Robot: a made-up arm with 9 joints.
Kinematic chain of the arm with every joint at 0, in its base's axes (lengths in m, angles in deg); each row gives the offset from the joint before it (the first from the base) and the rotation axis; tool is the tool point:
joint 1: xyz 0 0 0.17 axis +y
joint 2: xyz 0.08 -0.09 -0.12 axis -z
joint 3: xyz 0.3 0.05 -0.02 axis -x
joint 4: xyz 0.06 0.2 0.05 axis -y
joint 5: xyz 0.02 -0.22 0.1 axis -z
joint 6: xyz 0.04 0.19 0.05 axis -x
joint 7: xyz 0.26 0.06 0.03 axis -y
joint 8: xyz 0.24 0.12 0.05 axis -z
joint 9: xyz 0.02 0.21 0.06 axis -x
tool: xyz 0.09 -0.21 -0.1
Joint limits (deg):
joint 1: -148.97..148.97
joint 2: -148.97..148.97
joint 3: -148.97..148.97
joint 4: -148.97..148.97
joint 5: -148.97..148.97
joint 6: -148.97..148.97
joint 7: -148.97..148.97
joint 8: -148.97..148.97
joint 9: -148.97..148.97
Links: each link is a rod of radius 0.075 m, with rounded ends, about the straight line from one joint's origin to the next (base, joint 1, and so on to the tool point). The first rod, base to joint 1, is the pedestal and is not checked.
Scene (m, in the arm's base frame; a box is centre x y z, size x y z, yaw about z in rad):
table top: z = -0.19
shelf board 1: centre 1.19 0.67 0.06 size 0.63 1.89 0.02 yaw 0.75
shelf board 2: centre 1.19 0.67 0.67 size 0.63 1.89 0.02 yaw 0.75
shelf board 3: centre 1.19 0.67 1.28 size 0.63 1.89 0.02 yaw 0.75
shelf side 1: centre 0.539 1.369 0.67 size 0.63 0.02 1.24 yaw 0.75
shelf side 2: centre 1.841 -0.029 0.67 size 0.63 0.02 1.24 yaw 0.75
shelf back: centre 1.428 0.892 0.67 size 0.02 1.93 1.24 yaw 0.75
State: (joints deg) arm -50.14 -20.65 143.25 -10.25 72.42 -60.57 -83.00 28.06 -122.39
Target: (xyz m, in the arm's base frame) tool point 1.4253 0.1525 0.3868
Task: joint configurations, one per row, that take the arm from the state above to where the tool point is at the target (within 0.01 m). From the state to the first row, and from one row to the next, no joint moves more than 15 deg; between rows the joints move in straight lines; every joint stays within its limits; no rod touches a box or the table.
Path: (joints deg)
1: -45.59 -14.10 145.16 -12.21 67.32 -52.07 -94.09 23.97 -115.32
2: -41.03 -7.55 147.06 -14.17 62.21 -43.57 -105.17 19.88 -108.26
3: -36.48 -1.00 148.97 -16.13 57.11 -35.07 -116.26 15.79 -101.19
4: -32.97 -10.00 148.97 -13.09 53.31 -40.02 -113.67 30.20 -101.07
5: -29.45 -19.00 148.97 -10.05 49.52 -44.98 -111.08 44.61 -100.94
6: -30.25 -13.08 148.51 -6.89 53.71 -54.29 -100.38 35.57 -111.33
7: -31.05 -7.17 148.04 -3.73 57.90 -63.59 -89.68 26.53 -121.71

